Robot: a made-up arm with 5 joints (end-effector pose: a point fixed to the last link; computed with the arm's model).
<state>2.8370 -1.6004 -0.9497 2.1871 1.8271</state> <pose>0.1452 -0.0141 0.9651 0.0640 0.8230 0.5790</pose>
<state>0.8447 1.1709 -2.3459 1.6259 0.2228</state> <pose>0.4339 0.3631 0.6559 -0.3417 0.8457 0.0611</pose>
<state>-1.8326 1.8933 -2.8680 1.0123 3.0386</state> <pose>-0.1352 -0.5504 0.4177 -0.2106 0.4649 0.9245</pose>
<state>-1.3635 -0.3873 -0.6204 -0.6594 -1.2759</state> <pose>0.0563 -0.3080 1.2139 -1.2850 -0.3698 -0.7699</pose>
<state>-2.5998 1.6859 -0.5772 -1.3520 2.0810</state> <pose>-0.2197 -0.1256 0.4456 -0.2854 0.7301 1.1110</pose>
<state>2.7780 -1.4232 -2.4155 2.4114 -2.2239</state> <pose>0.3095 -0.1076 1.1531 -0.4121 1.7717 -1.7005</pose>
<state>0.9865 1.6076 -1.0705 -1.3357 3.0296</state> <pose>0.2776 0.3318 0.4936 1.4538 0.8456 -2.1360</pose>
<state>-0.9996 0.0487 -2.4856 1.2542 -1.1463</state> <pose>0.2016 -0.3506 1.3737 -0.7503 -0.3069 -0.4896</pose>
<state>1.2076 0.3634 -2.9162 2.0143 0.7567</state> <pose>0.2241 0.3558 1.2015 0.5035 0.3292 0.1132</pose>
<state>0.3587 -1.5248 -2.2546 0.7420 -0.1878</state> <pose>-0.4897 -0.2627 1.2124 0.8092 -2.3980 0.2344</pose>
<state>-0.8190 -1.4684 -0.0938 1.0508 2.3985</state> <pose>0.0365 -0.0681 0.8804 -1.2452 0.5500 2.3310</pose>
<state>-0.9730 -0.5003 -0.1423 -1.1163 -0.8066</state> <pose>0.1091 -0.2089 1.1527 -0.8708 -0.9492 -0.6837</pose>
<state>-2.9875 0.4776 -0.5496 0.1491 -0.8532</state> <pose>-0.3606 -0.0380 0.7062 0.7840 0.1639 -2.4979</pose>
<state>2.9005 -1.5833 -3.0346 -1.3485 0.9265</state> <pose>0.5061 -0.0816 0.6855 -0.6626 0.2376 1.3634</pose>
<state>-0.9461 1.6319 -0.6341 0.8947 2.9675</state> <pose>0.0066 -0.0215 0.5419 1.5743 -0.4033 1.6757</pose>
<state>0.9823 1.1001 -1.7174 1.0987 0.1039</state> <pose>0.3458 0.3686 0.5733 -0.4355 0.8606 0.3029</pose>
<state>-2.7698 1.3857 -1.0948 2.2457 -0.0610</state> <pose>-0.1167 -0.0180 0.6649 -2.7412 -1.0281 0.1755</pose>
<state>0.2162 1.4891 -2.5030 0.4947 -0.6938</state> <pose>0.7204 0.0934 0.6319 -0.1034 -0.0029 0.4108</pose>
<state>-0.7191 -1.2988 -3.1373 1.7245 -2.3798</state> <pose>-0.3782 0.3171 1.1751 -2.5806 -0.5294 -0.3543</pose>
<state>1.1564 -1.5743 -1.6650 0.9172 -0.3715</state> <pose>-0.0722 -0.3560 1.2844 1.1248 -1.4991 0.8078</pose>
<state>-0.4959 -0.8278 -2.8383 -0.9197 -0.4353</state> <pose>-0.4316 0.1786 1.1446 0.5329 2.1776 -0.3164</pose>
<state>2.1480 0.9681 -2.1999 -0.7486 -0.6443</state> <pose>-0.2697 0.5146 1.0917 1.4240 -1.0090 1.7521</pose>
